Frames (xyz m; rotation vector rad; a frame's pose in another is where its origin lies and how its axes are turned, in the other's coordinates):
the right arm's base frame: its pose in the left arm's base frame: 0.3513 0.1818 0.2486 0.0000 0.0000 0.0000
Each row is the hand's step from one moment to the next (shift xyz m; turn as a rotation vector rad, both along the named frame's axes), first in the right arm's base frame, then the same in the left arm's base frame.
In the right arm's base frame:
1: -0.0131 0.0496 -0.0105 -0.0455 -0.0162 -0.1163
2: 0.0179 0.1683 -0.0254 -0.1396 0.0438 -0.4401
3: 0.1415 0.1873 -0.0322 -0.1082 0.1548 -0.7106
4: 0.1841 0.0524 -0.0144 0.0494 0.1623 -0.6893
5: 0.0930 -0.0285 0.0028 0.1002 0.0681 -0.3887
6: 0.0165 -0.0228 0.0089 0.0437 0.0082 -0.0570
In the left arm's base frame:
1: -0.0131 0.0496 -0.0105 -0.0455 -0.0162 -0.1163
2: 0.0179 0.1683 -0.0254 -0.1396 0.0438 -0.4401
3: 0.1415 0.1873 -0.0322 -0.1082 0.1548 -0.7106
4: 0.1841 0.0524 -0.0144 0.0494 0.1623 -0.6893
5: 0.0930 -0.0285 0.0028 0.1002 0.0681 -0.3887
6: 0.0165 -0.0228 0.0089 0.0437 0.0082 -0.0570

